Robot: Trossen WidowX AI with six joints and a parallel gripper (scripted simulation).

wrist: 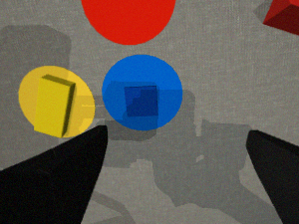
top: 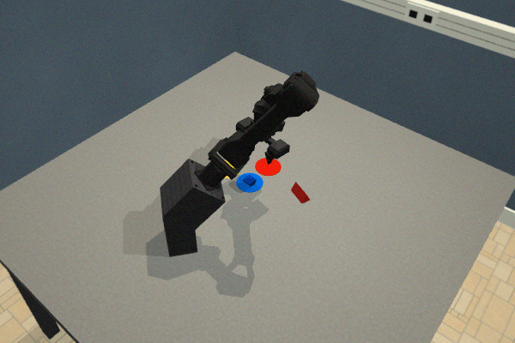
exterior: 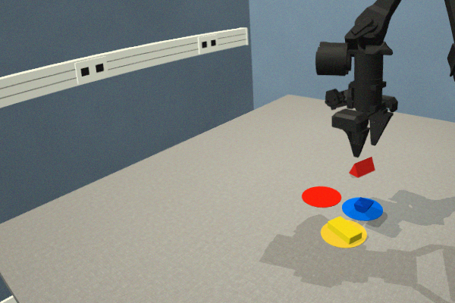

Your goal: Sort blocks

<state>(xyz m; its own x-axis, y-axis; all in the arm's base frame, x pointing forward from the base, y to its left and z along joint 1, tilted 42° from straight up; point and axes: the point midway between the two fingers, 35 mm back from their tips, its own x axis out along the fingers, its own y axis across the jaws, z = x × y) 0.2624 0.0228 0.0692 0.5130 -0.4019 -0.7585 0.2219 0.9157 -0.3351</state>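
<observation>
My hand is 30 mm short of the red block, 140 mm to the left of it and 140 mm above it. Also, from my hand: red circle 80 mm ahead, 20 mm to the left, 150 mm below; blue block 20 mm behind, 30 mm to the left, 150 mm below; blue circle 20 mm behind, 30 mm to the left, 150 mm below.
</observation>
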